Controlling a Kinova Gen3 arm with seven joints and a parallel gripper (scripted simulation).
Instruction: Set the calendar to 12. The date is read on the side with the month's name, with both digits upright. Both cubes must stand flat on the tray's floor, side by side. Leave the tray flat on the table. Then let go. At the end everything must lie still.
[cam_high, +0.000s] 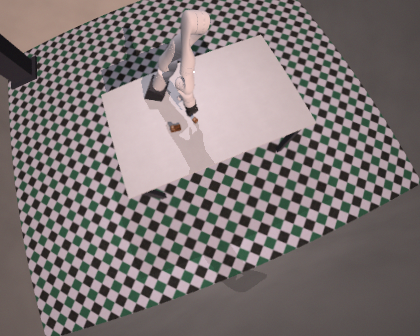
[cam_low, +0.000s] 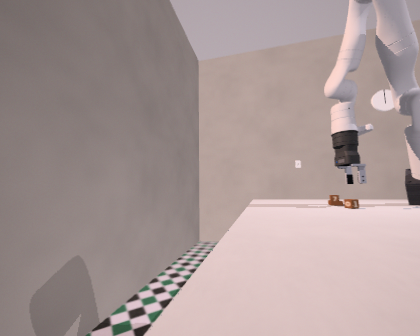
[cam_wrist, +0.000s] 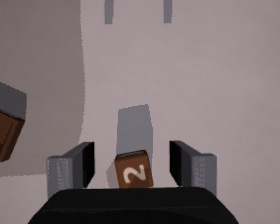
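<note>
Right now my hand is 20 mm short of the brown cube, 10 mm to the right of it and 90 mm above it. From my hand the other things lie so: brown wooden tray 30 mm ahead, 140 mm to the right, 90 mm below.
</note>
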